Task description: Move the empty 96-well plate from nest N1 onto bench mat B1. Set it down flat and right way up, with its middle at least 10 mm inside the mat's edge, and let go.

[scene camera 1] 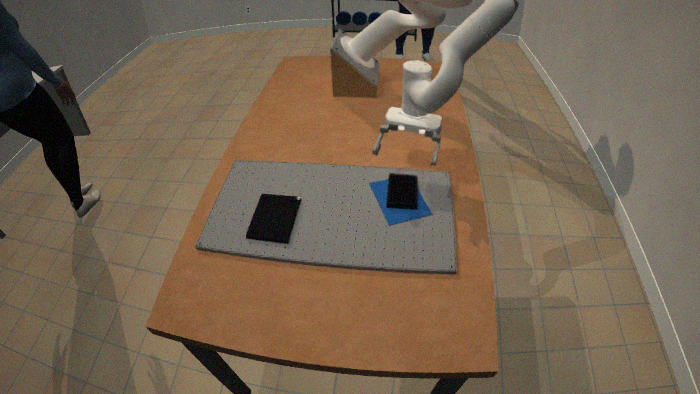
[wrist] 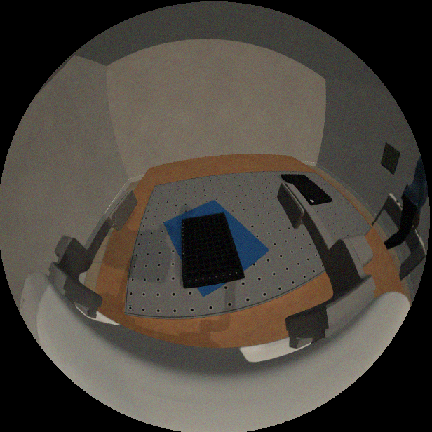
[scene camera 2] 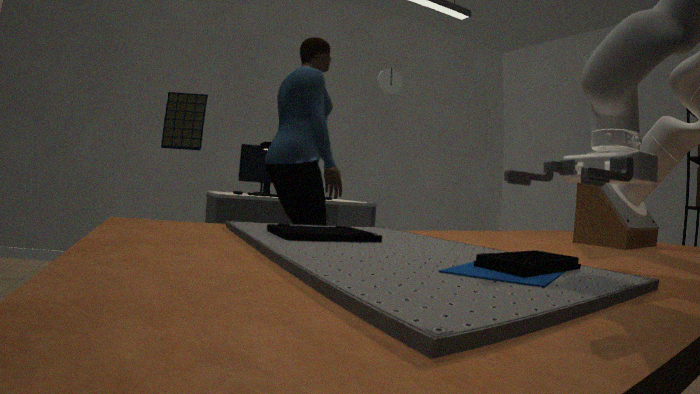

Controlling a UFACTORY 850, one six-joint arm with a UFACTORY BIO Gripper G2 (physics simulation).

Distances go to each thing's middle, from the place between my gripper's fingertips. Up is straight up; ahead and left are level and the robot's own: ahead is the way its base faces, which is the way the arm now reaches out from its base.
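Labels:
My gripper is 11 cm above the black 96-well plate (scene camera 2: pixel 523 264) and 1 cm short of it. Then there's the black nest N1 (scene camera 1: pixel 270 218), which is 11 cm below my gripper, 33 cm to the right of it and 18 cm ahead of it, and the blue bench mat B1 (scene camera 2: pixel 469 270), which is 12 cm below the gripper and 4 cm ahead of it.

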